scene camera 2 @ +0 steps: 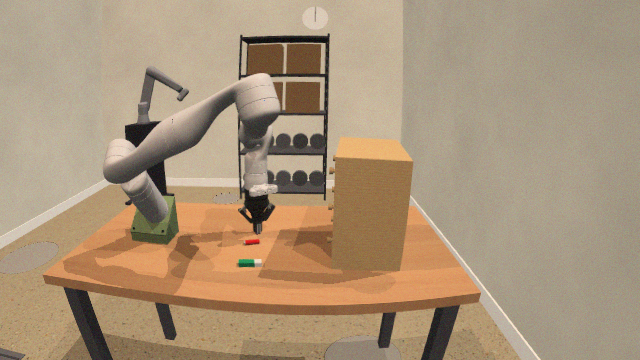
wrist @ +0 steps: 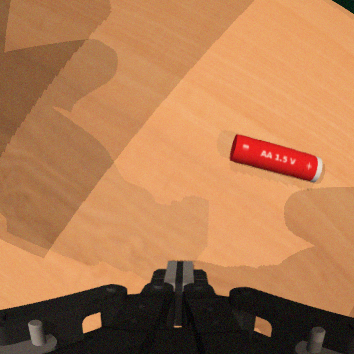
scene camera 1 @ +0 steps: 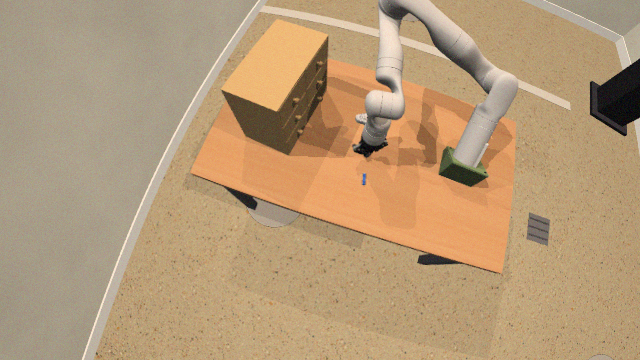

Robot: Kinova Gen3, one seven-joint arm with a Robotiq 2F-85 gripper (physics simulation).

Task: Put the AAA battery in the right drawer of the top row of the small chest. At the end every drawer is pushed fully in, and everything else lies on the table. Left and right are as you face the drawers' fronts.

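Places are measured from the arm's base along level axes (x ahead, y left, z up), in metres.
Pixels of known places: gripper, between the fingertips: (scene camera 2: 257, 233) (wrist: 179, 276) (scene camera 1: 366, 155); arm's base, origin of its link: (scene camera 2: 156, 210) (scene camera 1: 464, 159).
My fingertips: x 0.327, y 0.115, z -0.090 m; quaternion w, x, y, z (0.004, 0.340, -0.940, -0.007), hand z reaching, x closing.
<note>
For each thing: its middle in the pictures, then the offset to it from my fingertips.
- blue AAA battery, middle of its body: (scene camera 1: 364, 178) dx -0.030, dy +0.088, dz +0.005 m
- small wooden chest, middle of its body: (scene camera 2: 368, 198) (scene camera 1: 282, 89) dx +0.350, dy -0.027, dz +0.153 m
- red AA battery, middle of its body: (wrist: 277, 158) (scene camera 2: 251, 242) dx +0.003, dy -0.084, dz +0.007 m
- white eraser, middle of its body: (scene camera 2: 250, 263) dx +0.038, dy -0.213, dz +0.006 m
The blue AAA battery (scene camera 1: 364, 179) lies on the table, a little toward the near edge from my gripper (scene camera 1: 366, 154) (scene camera 2: 258, 233) (wrist: 179, 265) in scene camera 1. It does not show in the wrist view and is hidden behind the gripper in scene camera 2. The gripper points down, low over the table, shut and empty, its fingertips together. The small wooden chest (scene camera 1: 277, 65) (scene camera 2: 372, 215) stands with its knobbed fronts toward the gripper. The top row's right drawer, with its knob (scene camera 1: 320, 63), looks pushed in, as do the other drawers.
A red AA battery (scene camera 2: 252, 242) (wrist: 276, 157) lies close to the gripper. A green and white eraser (scene camera 2: 249, 263) lies nearer the table edge in scene camera 2. The arm's green base (scene camera 1: 462, 170) (scene camera 2: 155, 227) stands across the table from the chest.
</note>
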